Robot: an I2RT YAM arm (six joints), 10 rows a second.
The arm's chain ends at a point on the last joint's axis. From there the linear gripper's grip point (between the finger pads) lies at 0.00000 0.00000 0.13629 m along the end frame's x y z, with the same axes.
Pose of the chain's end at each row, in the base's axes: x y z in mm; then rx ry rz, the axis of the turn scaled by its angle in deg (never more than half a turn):
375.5 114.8 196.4 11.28 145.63 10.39
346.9 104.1 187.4 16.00 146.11 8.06
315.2 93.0 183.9 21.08 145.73 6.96
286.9 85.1 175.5 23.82 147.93 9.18
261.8 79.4 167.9 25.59 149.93 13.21
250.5 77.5 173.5 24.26 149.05 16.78
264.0 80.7 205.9 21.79 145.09 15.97
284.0 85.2 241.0 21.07 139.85 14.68
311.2 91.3 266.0 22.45 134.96 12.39
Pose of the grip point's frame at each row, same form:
451.8 126.6 84.1 11.28 145.63 10.39
421.7 109.7 73.6 16.00 146.11 8.06
389.5 94.2 69.6 21.08 145.73 6.96
356.3 89.7 58.3 23.82 147.93 9.18
327.0 90.8 48.7 25.59 149.93 13.21
317.9 95.1 56.4 24.26 149.05 16.78
339.8 96.7 93.8 21.79 145.09 15.97
369.9 97.6 135.9 21.07 139.85 14.68
405.4 97.2 167.6 22.45 134.96 12.39

